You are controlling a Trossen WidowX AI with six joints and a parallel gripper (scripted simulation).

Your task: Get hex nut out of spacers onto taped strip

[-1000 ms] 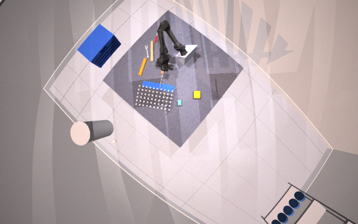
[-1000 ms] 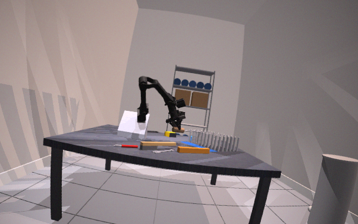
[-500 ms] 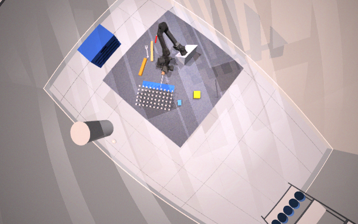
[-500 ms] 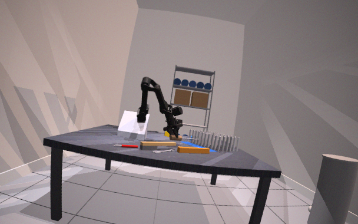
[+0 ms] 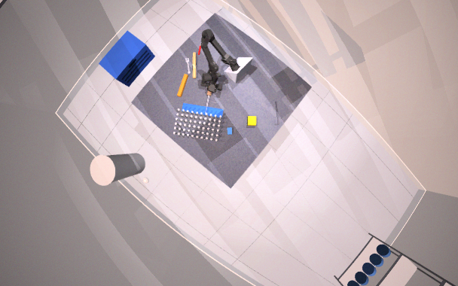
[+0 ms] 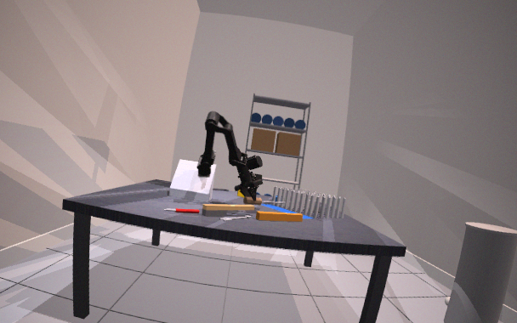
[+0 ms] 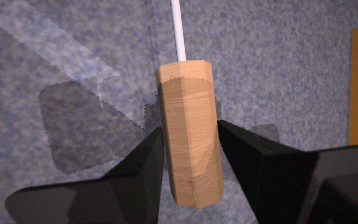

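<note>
The blue taped strip is 180 mm ahead of my gripper tip, 50 mm to the left of it and 40 mm below it. The rest, counted from my gripper tip: orange bar 100 mm ahead, 250 mm to the right, 20 mm below; hook tool 90 mm ahead, 50 mm to the left; wrench 90 mm behind, 340 mm to the right, 30 mm below.
</note>
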